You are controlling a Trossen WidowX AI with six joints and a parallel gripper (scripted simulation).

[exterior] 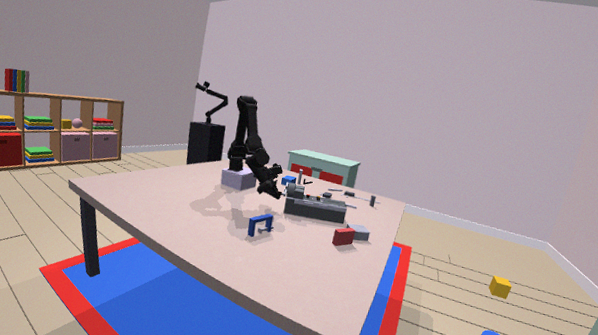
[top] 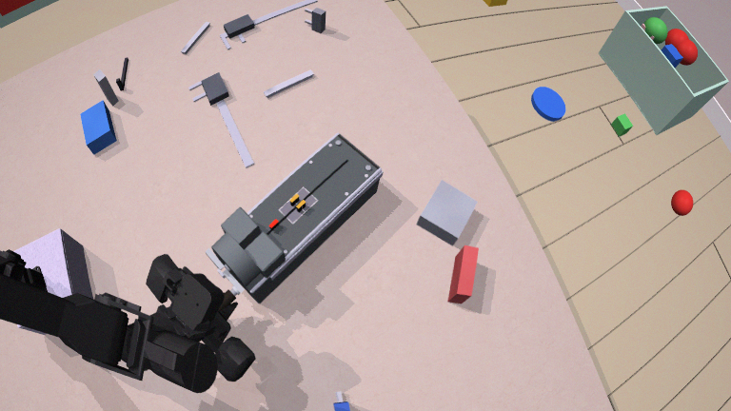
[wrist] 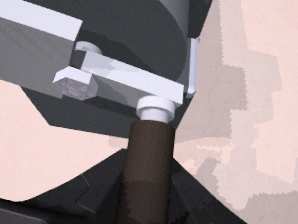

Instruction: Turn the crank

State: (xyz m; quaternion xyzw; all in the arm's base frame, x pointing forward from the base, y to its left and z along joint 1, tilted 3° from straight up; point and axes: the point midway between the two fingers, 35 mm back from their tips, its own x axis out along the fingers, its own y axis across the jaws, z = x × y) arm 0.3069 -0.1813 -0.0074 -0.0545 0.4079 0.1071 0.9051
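The red pointer is 11 cm ahead of my gripper tip, 6 cm to the left of it and 3 cm above it. From my gripper tip the other things lie so: dark brown crank handle: 2 cm behind, 2 cm above; then red block: 31 cm ahead, 14 cm to the right, 3 cm below; then grey block: 35 cm ahead, 4 cm to the right, 4 cm below.
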